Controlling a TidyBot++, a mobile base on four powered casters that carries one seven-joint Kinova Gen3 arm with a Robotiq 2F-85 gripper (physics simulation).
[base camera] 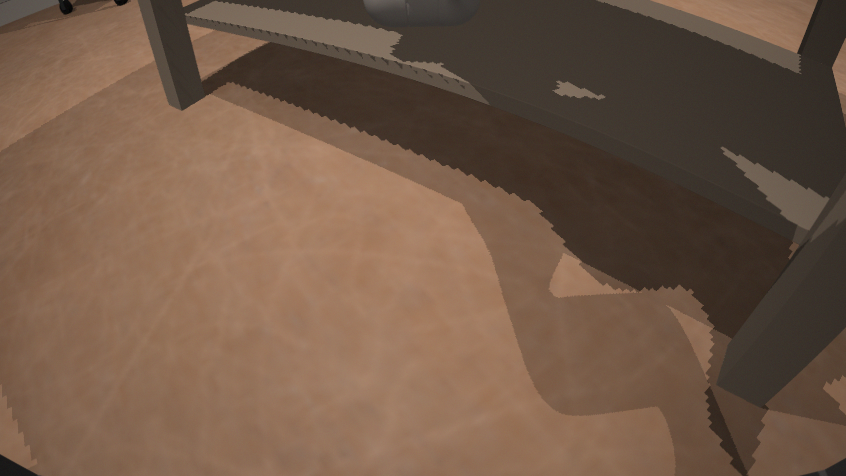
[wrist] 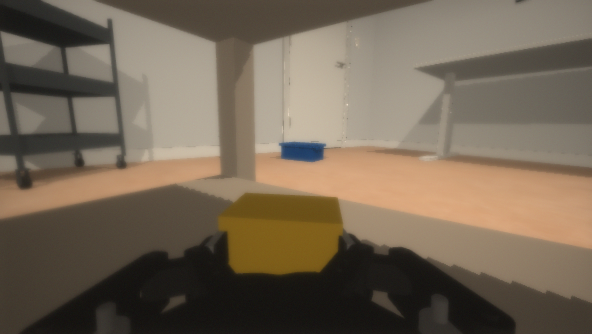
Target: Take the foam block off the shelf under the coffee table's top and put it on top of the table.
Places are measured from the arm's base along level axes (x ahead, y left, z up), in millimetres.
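Pixels of known places: gripper, fingertip midpoint: (wrist: 282,240).
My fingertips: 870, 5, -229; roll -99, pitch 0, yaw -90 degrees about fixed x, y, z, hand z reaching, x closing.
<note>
Behind a point stands the place of what it marks, as x, y, z.
The yellow foam block (wrist: 282,210) @[872, 5, -206] sits on the coffee table's lower shelf (wrist: 125,225) @[933, 162, -246] (base camera: 502,59) @[539, -72, -247], in the lower middle of the wrist view. My gripper (wrist: 282,240) @[870, 5, -229] is shut on the block, with one black finger against its left side and one against its right. The block's lower edge is hidden behind the gripper's body. The underside of the table top (wrist: 265,15) @[1064, 33, 4] shows above. The block and the gripper's fingers do not show in the base view, where a grey rounded arm part (base camera: 421,11) @[517, 4, -189] hangs over the shelf.
Table legs (base camera: 171,59) @[749, 389, -305] (base camera: 786,307) @[264, -253, -281] stand at left and right in the base view; another leg (wrist: 236,110) @[1147, 95, -121] rises behind the block. Beyond are a dark cart (wrist: 60,77) @[1734, 969, 48] at left, a blue bin (wrist: 302,151) @[2320, -108, -327] on the floor, and a desk (wrist: 520,60) @[2170, -1501, 298] at right.
</note>
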